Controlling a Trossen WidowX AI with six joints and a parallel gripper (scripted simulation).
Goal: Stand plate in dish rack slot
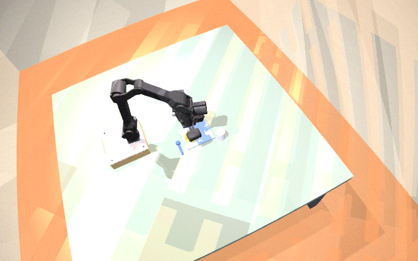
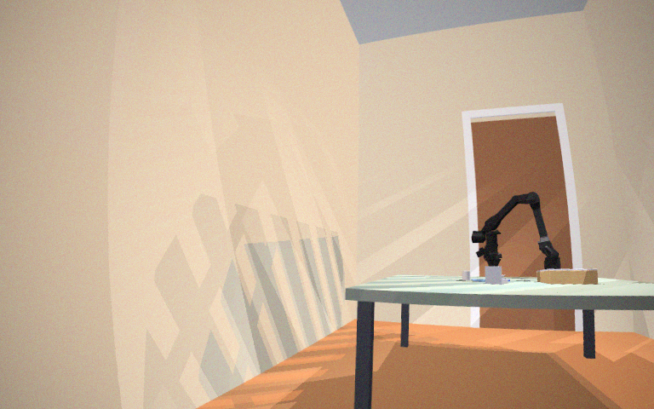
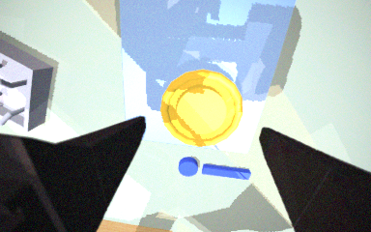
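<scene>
My gripper tip is 30 mm above the yellow plate. Round my gripper tip: blue spoon 70 mm behind, 40 mm below, 30 mm to the right; then white cup 140 mm ahead, 50 mm to the right, 20 mm below; then grey dish rack 220 mm to the left, 20 mm below, 10 mm behind.
</scene>
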